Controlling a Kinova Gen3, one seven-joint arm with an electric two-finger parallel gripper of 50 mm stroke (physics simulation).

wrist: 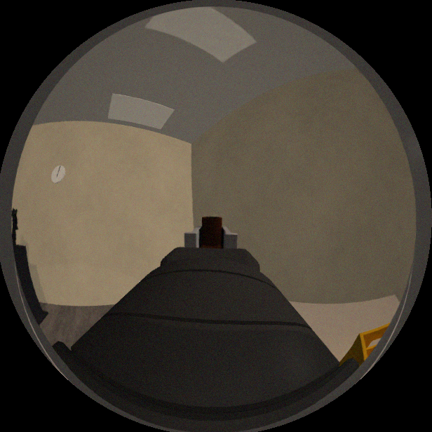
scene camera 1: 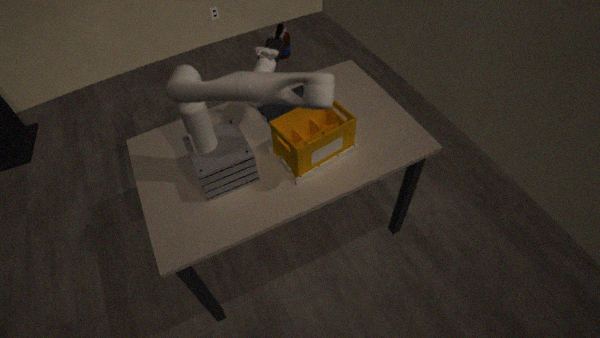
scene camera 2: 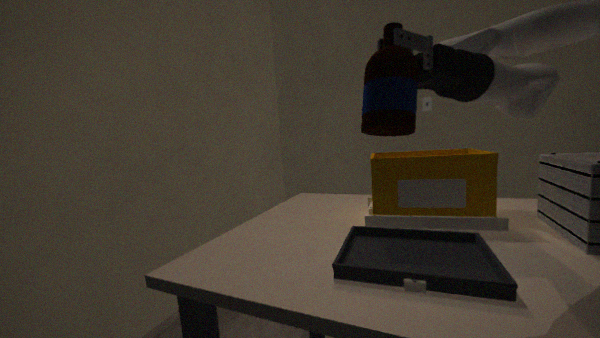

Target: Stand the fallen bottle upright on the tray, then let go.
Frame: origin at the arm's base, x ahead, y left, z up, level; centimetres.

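Seen in the pictures: gripper, fingertip midpoint: (scene camera 1: 281,28) (scene camera 2: 386,41); arm's base at its link origin: (scene camera 1: 205,144).
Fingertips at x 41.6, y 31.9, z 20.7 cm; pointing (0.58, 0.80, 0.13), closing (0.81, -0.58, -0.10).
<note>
Offsets run from my fingertips to a thing's top centre. "spot": to the spot under its first point. Level surfaces: height alone.
The brown bottle with a blue label {dx -0.4, dy +0.3, dz +2.5 cm} (scene camera 1: 286,46) (scene camera 2: 389,95) is near upright in the air, base down, high above the table. In the wrist view its neck (wrist: 212,232) stands between the two fingers. My gripper (scene camera 1: 281,34) (scene camera 2: 395,39) (wrist: 211,233) is shut on the bottle's neck and reaches it from the side. The dark tray {spot: dx -14.5, dy -1.0, dz -35.1 cm} (scene camera 2: 505,289) lies flat on the table, well below the bottle in scene camera 2's view. In scene camera 1's view the arm and the crate hide most of the tray.
A yellow crate with dividers {dx -0.6, dy -36.3, dz -19.2 cm} (scene camera 1: 299,160) (scene camera 2: 434,167) (wrist: 354,350) stands on a white base {spot: dx -4.0, dy -26.5, dz -35.1 cm} (scene camera 2: 435,222) behind the tray. A grey slatted block (scene camera 1: 227,172) (scene camera 2: 570,200) under the arm stands to its side. The table {dz -36.7 cm} (scene camera 1: 225,225) (scene camera 2: 240,260) bears them all.
</note>
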